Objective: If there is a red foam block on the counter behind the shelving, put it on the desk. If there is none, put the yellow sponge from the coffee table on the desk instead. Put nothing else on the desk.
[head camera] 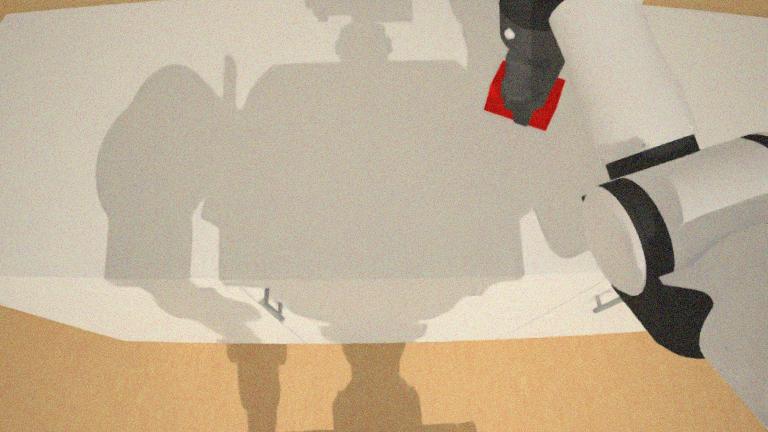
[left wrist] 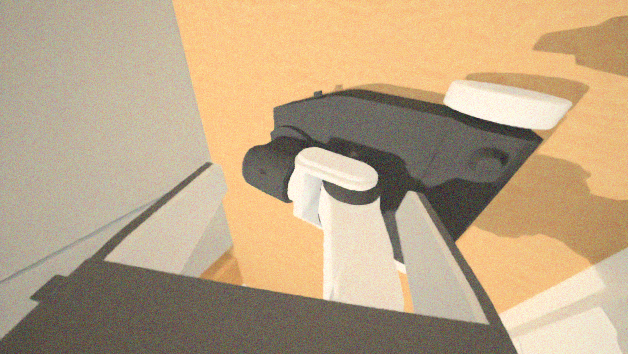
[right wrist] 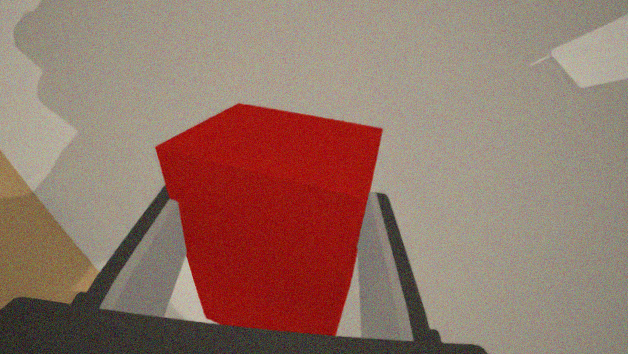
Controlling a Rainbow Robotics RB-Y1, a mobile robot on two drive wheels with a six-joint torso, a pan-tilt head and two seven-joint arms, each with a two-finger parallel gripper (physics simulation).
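Places are measured from the robot's base along level axes (x ahead, y left, z up), in centimetres.
Pixels of known places: left gripper, fingertip midpoint: [left wrist: 311, 189]; right gripper, fingertip midpoint: [head camera: 532, 101] [right wrist: 283, 196].
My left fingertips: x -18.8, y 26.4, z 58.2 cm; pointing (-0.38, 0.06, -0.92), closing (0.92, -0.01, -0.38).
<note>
Behind a point stands the place of what it marks.
A red foam block [head camera: 546, 110] @[x 57.8, y -23.0, z 101.8 cm] [right wrist: 275, 225] @[x 60.1, y -23.4, z 102.7 cm] is between the fingers of my right gripper [head camera: 523, 110] @[x 61.6, y -22.7, z 99.3 cm] [right wrist: 283, 196] @[x 61.6, y -22.7, z 99.3 cm], which is shut on it. The block appears raised a little above the white counter [head camera: 322, 161] @[x 58.0, y 7.4, z 91.1 cm] [right wrist: 475, 150] @[x 53.1, y -18.6, z 91.1 cm]; its underside is hidden in the head view. My left gripper [left wrist: 311, 189] @[x -18.9, y 26.4, z 58.2 cm] is open and empty, with its fingers wide apart, beside a pale grey upright or flat surface at the left of its view. The desk, the coffee table and the yellow sponge do not show in these views.
The counter's front face has grey handles [head camera: 272, 306] [head camera: 606, 301]. Wooden floor [head camera: 161, 386] @[x 30.9, y 74.6, z 0.1 cm] [left wrist: 300, 40] @[x -56.6, y 33.2, z 0.1 cm] shows in front of it. The robot's dark base [left wrist: 415, 130] @[x -13.4, y 18.3, z 17.0 cm] and a white wheel [left wrist: 505, 104] lie below the left gripper. Large robot shadows cross the counter top.
</note>
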